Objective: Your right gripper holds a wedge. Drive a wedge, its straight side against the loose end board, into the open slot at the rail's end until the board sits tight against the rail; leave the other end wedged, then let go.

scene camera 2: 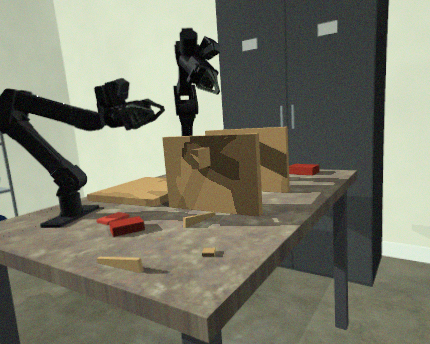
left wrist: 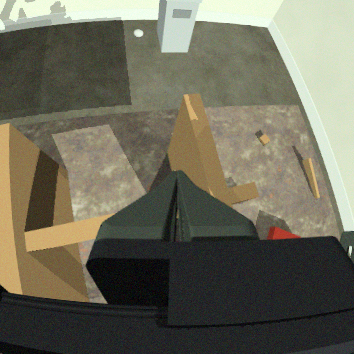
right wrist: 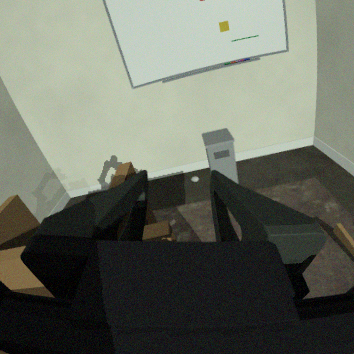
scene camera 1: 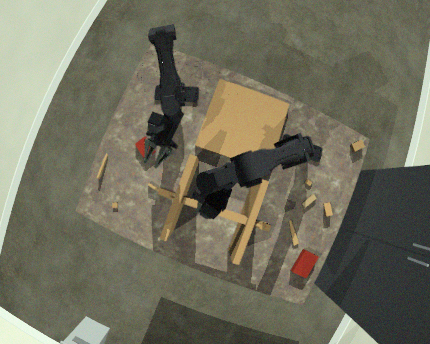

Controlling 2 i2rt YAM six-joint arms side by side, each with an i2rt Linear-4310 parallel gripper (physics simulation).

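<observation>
The rail runs between two upright boards. Its end sticks out through the end board at the left in scene camera 1. At the other board, a wooden piece sticks out. A wedge lies on the table beside the near board in scene camera 2. My right gripper is partly open and empty, beyond the rail's end. My left gripper is shut and empty above the rail. The slot cannot be made out.
Another wedge and a small block lie at scene camera 1's left. Red blocks and a third wedge lie around the boards. A wide wooden panel lies behind.
</observation>
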